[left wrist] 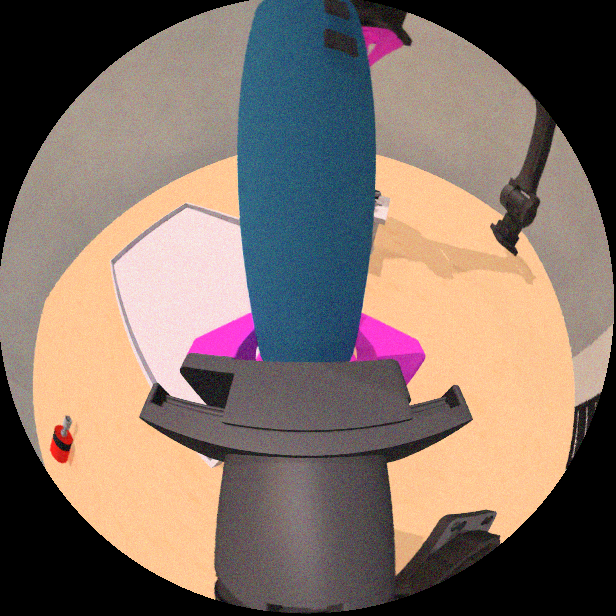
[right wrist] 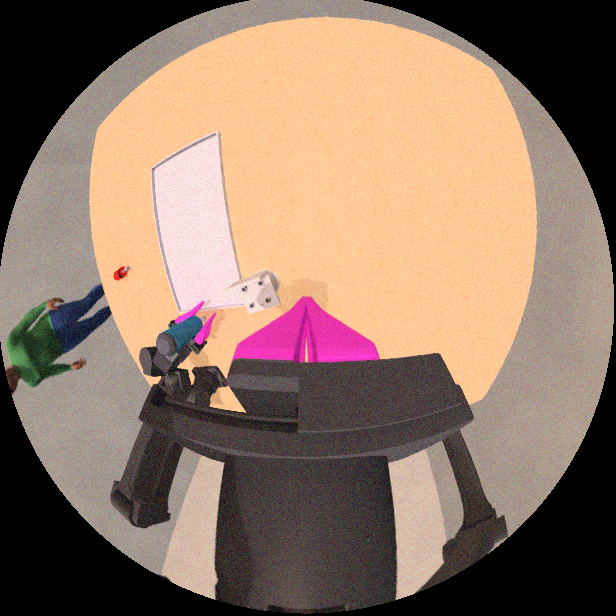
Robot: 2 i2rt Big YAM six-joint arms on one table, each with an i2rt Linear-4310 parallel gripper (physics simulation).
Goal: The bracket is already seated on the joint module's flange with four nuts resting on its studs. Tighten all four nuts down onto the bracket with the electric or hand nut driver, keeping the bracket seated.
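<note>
My left gripper point(left wrist: 307, 350) is shut on the blue electric nut driver point(left wrist: 307, 189), which fills the middle of the left wrist view and stands up from the magenta fingers. It also shows small in the right wrist view point(right wrist: 182, 336), held above the table's left part. The white bracket on the joint module point(right wrist: 258, 291) sits beside the mat's near corner; its nuts show as small dark dots. In the left wrist view only its edge point(left wrist: 381, 208) peeks out behind the driver. My right gripper point(right wrist: 308, 339) is shut and empty, a little in front of the bracket.
A white mat point(right wrist: 195, 221) lies on the tan round table, also in the left wrist view point(left wrist: 172, 293). A red hand nut driver point(left wrist: 60, 441) lies near the left table edge; it also shows in the right wrist view point(right wrist: 120, 272). A person figure point(right wrist: 48, 339) stands off the table.
</note>
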